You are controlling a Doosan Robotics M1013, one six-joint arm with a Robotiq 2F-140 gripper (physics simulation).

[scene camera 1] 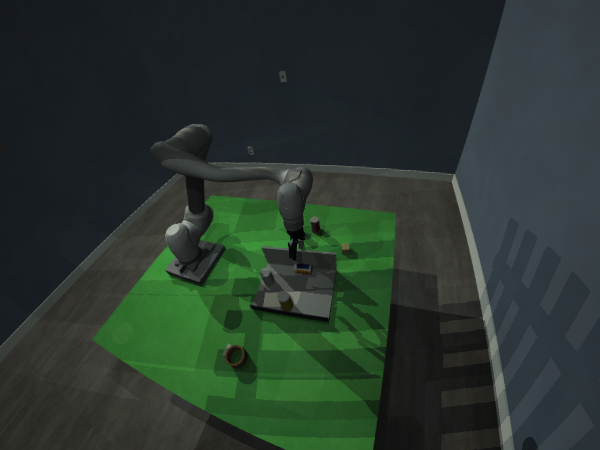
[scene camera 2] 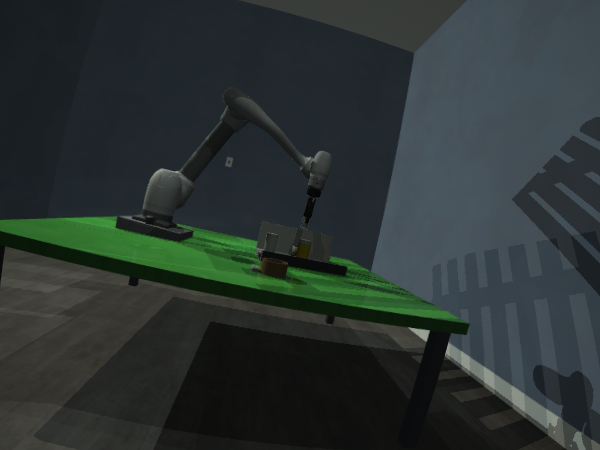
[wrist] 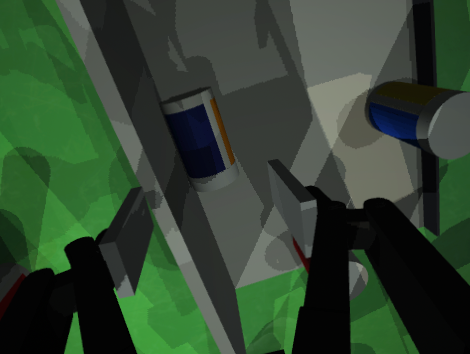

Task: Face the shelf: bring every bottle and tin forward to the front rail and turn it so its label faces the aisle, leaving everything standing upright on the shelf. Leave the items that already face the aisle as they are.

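Seen in the pictures: gripper, fingertip midpoint: point(scene camera 1: 298, 255) point(scene camera 2: 303, 229) point(wrist: 209, 194); arm's base at its link origin: point(scene camera 1: 191, 257) point(scene camera 2: 155, 223).
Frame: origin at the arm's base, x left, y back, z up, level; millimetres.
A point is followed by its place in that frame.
A tin point(scene camera 1: 303, 269) @(z 21, x 77, y -771 mm) point(wrist: 200, 140) @(z 28, x 94, y -768 mm) with a blue and orange label lies on its side by the shelf's back panel. A yellow-and-blue tin point(scene camera 1: 285, 301) @(z 81, x -153, y -763 mm) point(scene camera 2: 304, 249) @(z 41, x -160, y -743 mm) point(wrist: 397, 112) @(z 36, x -102, y -754 mm) stands upright at the front rail, its yellow side facing outward. A white tin point(scene camera 1: 267, 277) @(z 64, x -41, y -613 mm) point(scene camera 2: 271, 242) @(z 32, x -47, y -593 mm) stands at the shelf's left side, its front side plain white; a bit of its red point(wrist: 300, 255) @(z 17, x 10, y -595 mm) shows behind a finger in the wrist view. My gripper point(scene camera 1: 298, 255) @(z 126, x 92, y -756 mm) point(scene camera 2: 305, 222) @(z 126, x 92, y -756 mm) point(wrist: 209, 194) @(z 126, x 92, y -756 mm) is partly open and empty, above the back panel near the lying tin.
The shelf point(scene camera 1: 320, 300) @(z -25, x -60, y -901 mm) point(scene camera 2: 320, 265) @(z -16, x -167, y -832 mm) has an upright back panel point(scene camera 1: 325, 257) @(z 88, x 134, y -886 mm) and a dark front rail. Behind it on the green table stand a red-and-white can point(scene camera 1: 315, 225) @(z 26, x 415, y -747 mm) and a small yellow block point(scene camera 1: 345, 247) @(z -8, x 298, y -963 mm). A brown round container point(scene camera 1: 235, 365) @(z 4, x -483, y -625 mm) point(scene camera 2: 274, 270) @(z -22, x -492, y -598 mm) sits in front.
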